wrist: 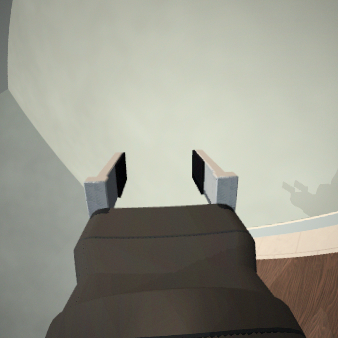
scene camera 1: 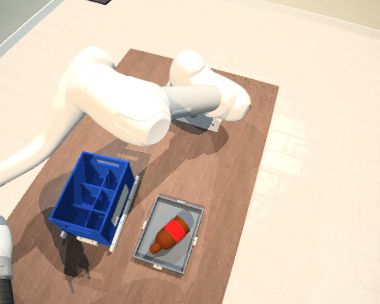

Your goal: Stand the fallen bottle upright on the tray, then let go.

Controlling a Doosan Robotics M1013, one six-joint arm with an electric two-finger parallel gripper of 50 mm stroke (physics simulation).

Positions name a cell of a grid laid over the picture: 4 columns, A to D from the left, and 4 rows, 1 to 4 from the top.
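There's a brown bottle (scene camera 1: B4) that I can see, though in the wrist view it's out of frame. My gripper (wrist: B2) is visible as well.
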